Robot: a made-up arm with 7 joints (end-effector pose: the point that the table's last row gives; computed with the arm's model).
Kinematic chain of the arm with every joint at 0, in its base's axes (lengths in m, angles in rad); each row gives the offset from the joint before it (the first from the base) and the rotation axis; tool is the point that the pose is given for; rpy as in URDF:
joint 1: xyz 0 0 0.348 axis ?
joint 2: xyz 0 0 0 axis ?
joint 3: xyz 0 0 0.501 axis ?
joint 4: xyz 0.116 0 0 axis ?
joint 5: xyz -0.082 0 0.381 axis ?
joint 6: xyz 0 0 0 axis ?
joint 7: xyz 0.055 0 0 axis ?
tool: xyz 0 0 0 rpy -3.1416 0 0
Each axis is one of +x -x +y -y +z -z.
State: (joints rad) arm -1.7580 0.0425 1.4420 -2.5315 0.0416 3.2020 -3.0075
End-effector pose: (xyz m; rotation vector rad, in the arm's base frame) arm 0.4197 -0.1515 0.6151 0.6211 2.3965 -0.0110
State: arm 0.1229 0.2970 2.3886 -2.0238 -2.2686 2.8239 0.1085
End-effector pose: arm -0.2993 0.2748 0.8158 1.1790 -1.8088 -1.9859
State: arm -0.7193 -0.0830 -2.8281 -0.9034 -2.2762 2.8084 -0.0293
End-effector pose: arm -0.4307 0.1634 1.1007 0.6638 -0.9122 -2.6241
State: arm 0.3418 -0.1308 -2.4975 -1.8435 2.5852 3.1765 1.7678
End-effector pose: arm -0.3450 -0.4108 0.7238 1.9990 -0.2956 -0.5522
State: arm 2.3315 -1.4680 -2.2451 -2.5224 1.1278 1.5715 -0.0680
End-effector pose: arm 0.3986 0.0750 0.0972 -0.3675 0.3797 1.6801
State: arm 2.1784 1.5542 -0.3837 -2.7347 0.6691 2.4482 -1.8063
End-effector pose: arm 0.0416 0.2362 0.0022 0.5184 1.8209 -1.6773
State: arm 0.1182 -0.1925 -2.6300 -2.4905 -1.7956 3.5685 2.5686
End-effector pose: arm -0.3294 -0.2740 0.5418 0.0976 2.9624 -0.9664
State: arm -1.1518 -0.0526 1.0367 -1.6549 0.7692 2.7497 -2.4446
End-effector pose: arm 0.5063 -0.0671 0.9482 1.2741 1.6378 1.0615
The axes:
joint 1: +z
joint 2: +y
joint 3: +z
joint 4: -y
joint 5: +z
joint 6: -y
joint 7: -z

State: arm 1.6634 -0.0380 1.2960 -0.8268 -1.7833 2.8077 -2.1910
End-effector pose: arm -0.3618 -0.0156 1.1728 -0.9188 0.0263 1.8561
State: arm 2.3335 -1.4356 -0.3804 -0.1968 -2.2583 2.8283 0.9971
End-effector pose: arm 0.6147 -0.6191 0.6186 -0.9587 1.5680 -1.7312
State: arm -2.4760 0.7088 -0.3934 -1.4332 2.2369 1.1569 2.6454
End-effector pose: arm -0.7472 -0.3487 0.5221 1.0230 0.2871 0.2805
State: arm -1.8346 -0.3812 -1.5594 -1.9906 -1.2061 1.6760 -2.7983
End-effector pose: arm -0.4931 0.2762 0.7238 -2.3207 0.2659 -0.2022
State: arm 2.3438 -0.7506 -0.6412 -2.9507 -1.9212 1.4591 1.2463
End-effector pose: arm 0.0529 0.1933 0.5646 1.5588 1.3491 1.8187
